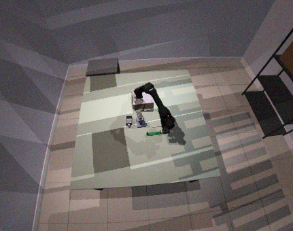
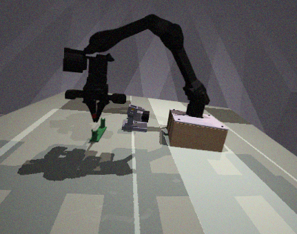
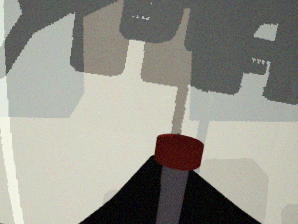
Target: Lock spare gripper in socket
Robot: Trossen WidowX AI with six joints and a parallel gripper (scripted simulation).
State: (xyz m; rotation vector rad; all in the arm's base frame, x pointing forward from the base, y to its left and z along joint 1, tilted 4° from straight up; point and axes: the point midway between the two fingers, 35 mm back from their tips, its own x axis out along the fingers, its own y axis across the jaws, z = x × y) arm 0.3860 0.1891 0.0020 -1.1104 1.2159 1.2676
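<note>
My gripper tip is 10 cm to the left of the green cradle, 7 cm above it and 1 cm short of it. Round my gripper tip: socket: 21 cm to the right, 12 cm behind, 4 cm below; spare gripper: 32 cm to the right, 14 cm behind, 7 cm below.
</note>
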